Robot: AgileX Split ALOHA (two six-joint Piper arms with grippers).
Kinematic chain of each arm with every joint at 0, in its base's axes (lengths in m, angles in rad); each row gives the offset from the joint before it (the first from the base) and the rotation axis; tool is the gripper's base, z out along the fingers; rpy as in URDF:
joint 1: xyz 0 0 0.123 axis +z
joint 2: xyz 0 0 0 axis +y
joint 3: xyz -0.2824 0 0.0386 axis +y
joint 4: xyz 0.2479 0 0.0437 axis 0.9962 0 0.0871
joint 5: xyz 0 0 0 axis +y
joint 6: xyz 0.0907 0 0.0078 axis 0.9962 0 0.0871
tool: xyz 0 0 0 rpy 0 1.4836 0
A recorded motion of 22 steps. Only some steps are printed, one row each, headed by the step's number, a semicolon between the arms.
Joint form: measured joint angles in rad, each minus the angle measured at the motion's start. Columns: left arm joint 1, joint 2, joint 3, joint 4, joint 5, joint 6; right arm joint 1, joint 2, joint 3, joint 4, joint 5, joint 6.
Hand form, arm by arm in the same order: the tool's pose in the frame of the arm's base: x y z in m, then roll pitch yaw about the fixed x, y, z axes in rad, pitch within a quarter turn. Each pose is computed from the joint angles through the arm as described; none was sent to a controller.
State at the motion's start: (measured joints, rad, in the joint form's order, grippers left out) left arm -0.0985 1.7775 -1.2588 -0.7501 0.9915 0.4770; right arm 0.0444 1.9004 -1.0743 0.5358 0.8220 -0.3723
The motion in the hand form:
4: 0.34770 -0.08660 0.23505 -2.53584 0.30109 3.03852; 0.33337 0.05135 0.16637 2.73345 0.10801 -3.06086
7: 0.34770 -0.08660 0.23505 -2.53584 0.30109 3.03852; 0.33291 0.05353 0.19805 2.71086 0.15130 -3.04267
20: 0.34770 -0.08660 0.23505 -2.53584 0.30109 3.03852; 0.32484 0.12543 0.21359 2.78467 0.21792 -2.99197
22: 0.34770 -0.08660 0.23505 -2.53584 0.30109 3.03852; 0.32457 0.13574 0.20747 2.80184 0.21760 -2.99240
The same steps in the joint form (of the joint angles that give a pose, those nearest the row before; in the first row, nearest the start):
4: 0.0000 0.0000 0.0000 0.0000 0.0000 0.0000; 0.0001 -0.0505 -0.0379 -0.0006 0.0802 -0.0192
7: 0.0000 0.0000 0.0000 0.0000 0.0000 0.0000; 0.0001 -0.1123 -0.0844 0.0026 0.1529 -0.0105
20: 0.0000 0.0000 0.0000 0.0000 0.0000 0.0000; 0.2405 -0.1374 -0.1232 -0.1073 0.0529 0.2268
22: 0.0000 0.0000 0.0000 0.0000 0.0000 0.0000; 0.2755 -0.1202 -0.1232 -0.1320 0.0227 0.2703

